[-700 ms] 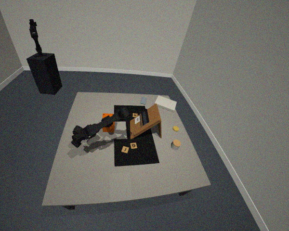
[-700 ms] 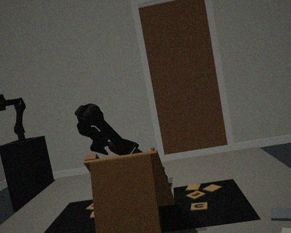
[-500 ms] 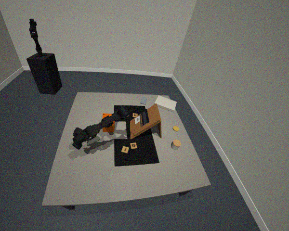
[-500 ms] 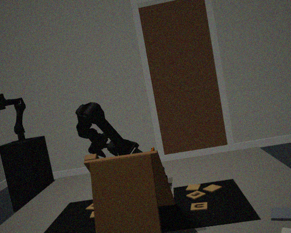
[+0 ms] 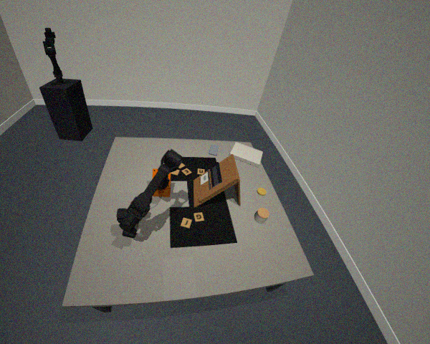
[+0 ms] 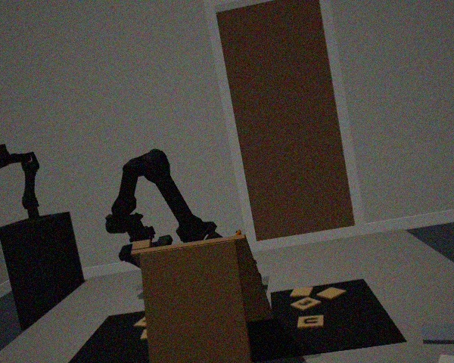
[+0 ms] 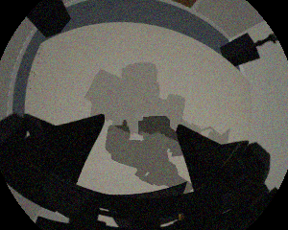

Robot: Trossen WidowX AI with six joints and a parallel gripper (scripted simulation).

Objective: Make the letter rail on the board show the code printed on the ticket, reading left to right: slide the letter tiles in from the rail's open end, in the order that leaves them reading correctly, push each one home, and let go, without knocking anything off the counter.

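Now: the white ticket 410 mm ahead of my gripper tip, 400 mm to the left of it and 10 mm above it. The rest, counted from my gripper tip: yellow disc 850 mm ahead, 390 mm to the left, 70 mm below; then black mat 330 mm ahead, 320 mm to the left, 70 mm below; then grey-blue card 500 mm ahead, 840 mm to the left, 70 mm below.
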